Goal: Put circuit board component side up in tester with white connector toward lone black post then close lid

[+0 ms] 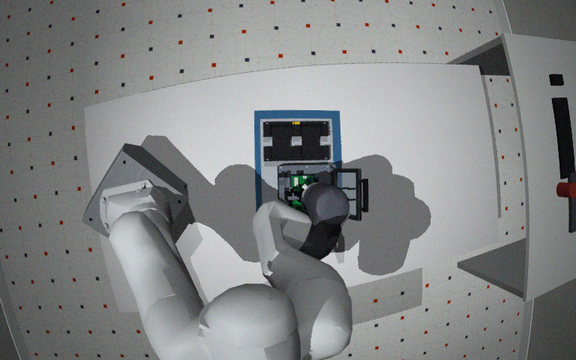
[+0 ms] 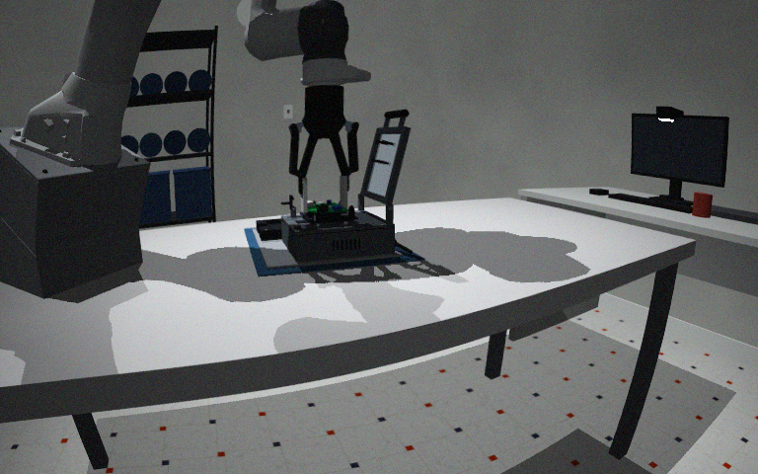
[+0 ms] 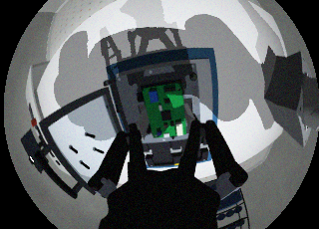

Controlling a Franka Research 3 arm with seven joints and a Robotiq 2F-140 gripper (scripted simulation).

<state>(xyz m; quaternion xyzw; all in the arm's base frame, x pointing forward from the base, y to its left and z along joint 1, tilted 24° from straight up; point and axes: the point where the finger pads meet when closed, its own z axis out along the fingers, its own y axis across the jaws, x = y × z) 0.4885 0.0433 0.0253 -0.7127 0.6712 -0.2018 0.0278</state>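
Now: hand 2 cm above the green circuit board. The rest, counted from my hand: see-through lid 13 cm ahead, 8 cm above.
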